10 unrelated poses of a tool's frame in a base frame.
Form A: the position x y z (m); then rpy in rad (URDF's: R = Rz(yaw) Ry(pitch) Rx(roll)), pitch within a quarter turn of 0, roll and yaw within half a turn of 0.
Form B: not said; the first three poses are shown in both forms.
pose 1, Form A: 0.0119 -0.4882 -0.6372 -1.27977 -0.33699 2.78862
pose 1, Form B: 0.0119 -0.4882 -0.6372 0.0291 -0.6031 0.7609 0.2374
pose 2, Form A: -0.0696 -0.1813 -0.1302 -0.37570 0.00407 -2.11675
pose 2, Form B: -0.0696 -0.1813 -0.1302 -0.0898 0.1637 -0.8560 0.4820
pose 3, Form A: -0.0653 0.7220 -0.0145 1.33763 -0.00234 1.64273
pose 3, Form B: -0.0653 0.7220 -0.0145 0.4231 0.4533 0.5748 0.5339
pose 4, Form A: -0.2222 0.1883 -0.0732 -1.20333 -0.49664 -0.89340
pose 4, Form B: -0.2222 0.1883 -0.0732 -0.5823 0.0543 -0.4707 0.6606
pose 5, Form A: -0.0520 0.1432 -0.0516 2.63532 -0.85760 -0.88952
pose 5, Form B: -0.0520 0.1432 -0.0516 0.7500 -0.4728 0.2654 0.3788
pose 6, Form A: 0.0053 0.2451 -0.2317 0.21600 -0.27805 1.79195
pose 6, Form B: 0.0053 0.2451 -0.2317 0.1743 -0.0027 0.7781 0.6035
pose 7, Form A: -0.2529 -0.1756 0.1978 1.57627 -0.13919 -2.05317
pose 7, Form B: -0.2529 -0.1756 0.1978 0.3243 -0.6305 -0.5763 0.4064
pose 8, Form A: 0.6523 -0.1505 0.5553 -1.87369 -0.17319 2.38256
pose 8, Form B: 0.6523 -0.1505 0.5553 -0.2498 -0.7645 0.5223 0.2833
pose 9, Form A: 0.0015 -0.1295 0.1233 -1.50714 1.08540 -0.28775
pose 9, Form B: 0.0015 -0.1295 0.1233 -0.5259 0.4567 0.2602 0.6687
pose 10, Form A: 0.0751 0.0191 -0.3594 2.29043 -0.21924 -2.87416
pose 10, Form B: 0.0751 0.0191 -0.3594 0.0759 -0.9033 -0.3934 0.1535
